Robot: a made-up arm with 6 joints. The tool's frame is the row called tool.
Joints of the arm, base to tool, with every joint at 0 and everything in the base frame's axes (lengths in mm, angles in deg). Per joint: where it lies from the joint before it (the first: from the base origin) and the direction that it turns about. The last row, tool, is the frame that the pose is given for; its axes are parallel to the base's.
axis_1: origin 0.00 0.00 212.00 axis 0 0 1
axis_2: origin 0.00 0.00 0.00 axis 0 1 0
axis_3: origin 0.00 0.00 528.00 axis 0 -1 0
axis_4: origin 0.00 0.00 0.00 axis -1 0 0
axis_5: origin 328.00 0.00 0.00 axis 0 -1 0
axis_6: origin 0.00 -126.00 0.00 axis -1 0 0
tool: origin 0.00 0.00 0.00
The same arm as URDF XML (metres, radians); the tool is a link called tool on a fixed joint. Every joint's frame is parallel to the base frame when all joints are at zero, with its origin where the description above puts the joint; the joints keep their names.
<robot name="arm">
<joint name="axis_1" type="continuous"><parent link="base_link"/><child link="link1"/><origin xyz="0 0 0.212"/><axis xyz="0 0 1"/></joint>
<joint name="axis_2" type="continuous"><parent link="link1"/><child link="link2"/><origin xyz="0 0 0"/><axis xyz="0 1 0"/></joint>
<joint name="axis_3" type="continuous"><parent link="link2"/><child link="link3"/><origin xyz="0 0 0.528"/><axis xyz="0 -1 0"/></joint>
<joint name="axis_4" type="continuous"><parent link="link3"/><child link="link4"/><origin xyz="0 0 0"/><axis xyz="-1 0 0"/></joint>
<joint name="axis_5" type="continuous"><parent link="link4"/><child link="link5"/><origin xyz="0.328 0 0"/><axis xyz="0 -1 0"/></joint>
<joint name="axis_6" type="continuous"><parent link="link5"/><child link="link6"/><origin xyz="0 -0.126 0"/><axis xyz="-1 0 0"/></joint>
<joint name="tool_joint" type="fixed"><parent link="link6"/><child link="tool"/><origin xyz="0 0 0"/></joint>
<link name="base_link"/>
<link name="link1"/>
<link name="link2"/>
<link name="link3"/>
<link name="link4"/>
<link name="link5"/>
<link name="link6"/>
<link name="tool"/>
</robot>

